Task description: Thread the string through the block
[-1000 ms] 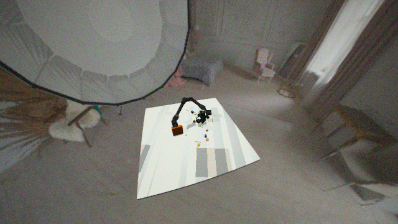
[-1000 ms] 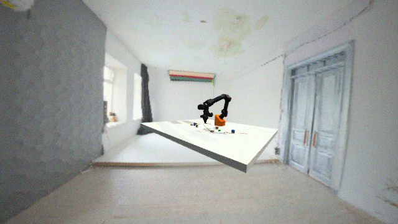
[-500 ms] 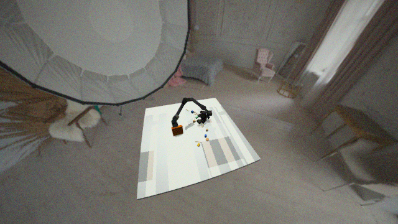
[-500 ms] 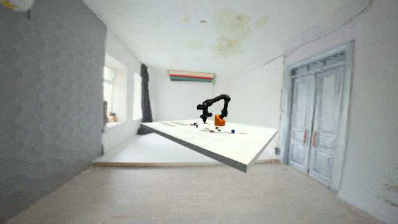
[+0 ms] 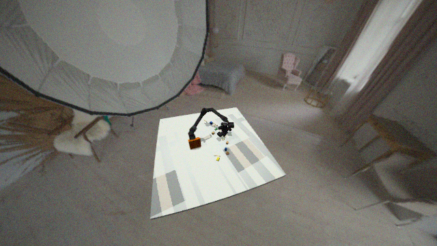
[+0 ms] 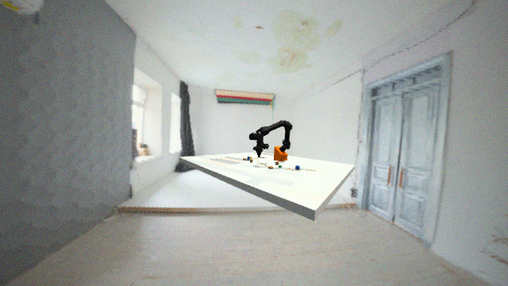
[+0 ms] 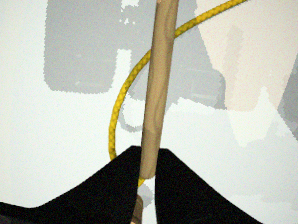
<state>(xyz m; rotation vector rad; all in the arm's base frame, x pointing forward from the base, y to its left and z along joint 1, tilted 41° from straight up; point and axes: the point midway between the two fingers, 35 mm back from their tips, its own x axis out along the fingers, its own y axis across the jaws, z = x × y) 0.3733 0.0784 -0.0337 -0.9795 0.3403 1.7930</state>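
Right now my gripper tip is 120 mm to the right of the wooden block, 120 mm past it and 40 mm above it. Round my gripper tip: green block (200 mm to the left, 60 mm behind, 50 mm below); yellow piece (270 mm to the right, 130 mm behind, 50 mm below); blue cube (330 mm to the left, 120 mm behind, 40 mm below).
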